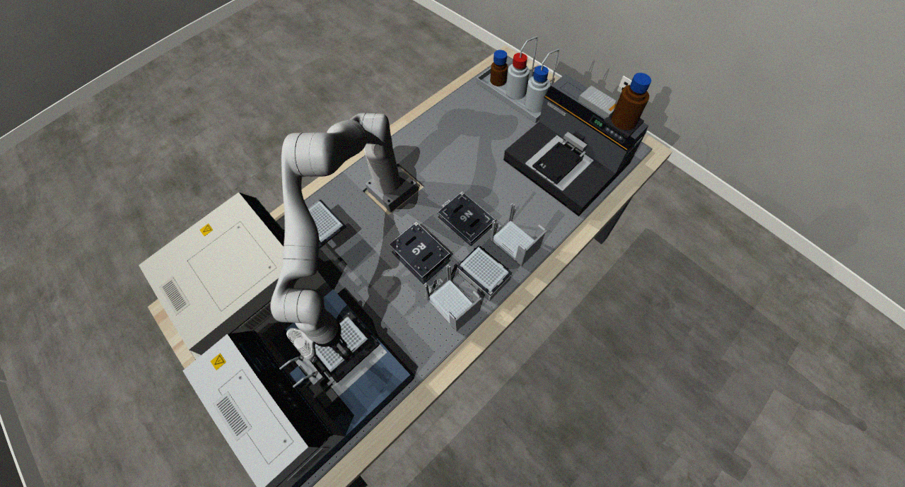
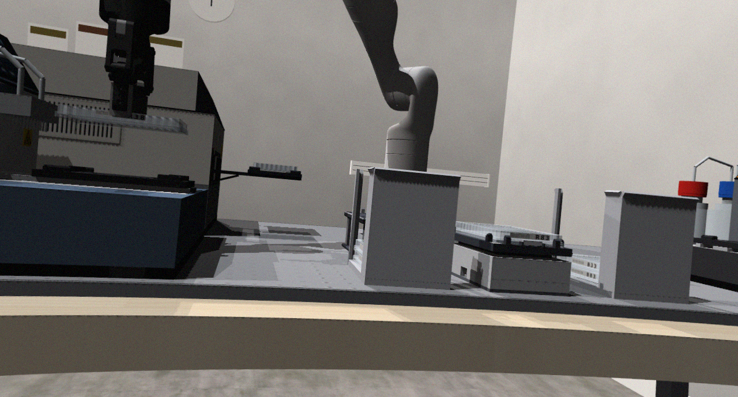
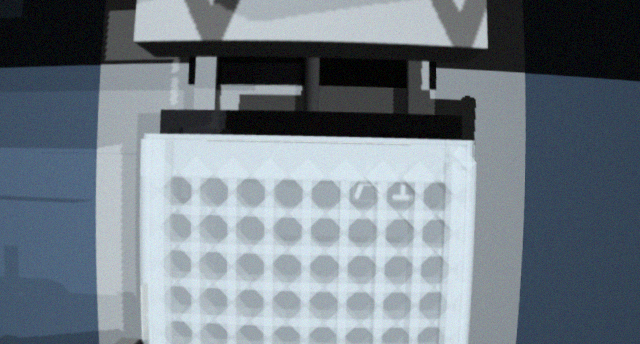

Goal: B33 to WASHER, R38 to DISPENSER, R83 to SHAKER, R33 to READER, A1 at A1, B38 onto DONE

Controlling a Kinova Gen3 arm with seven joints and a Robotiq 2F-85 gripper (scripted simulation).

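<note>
Right now the washer manifold is 10 cm to the right of my hand and 1 cm below it. Also, from my hand: RG nest: 37 cm to the left, 11 cm below, 9 cm behind; plate R38: 1 cm below; plate B38: 33 cm to the left, 14 cm below, 11 cm ahead.
</note>
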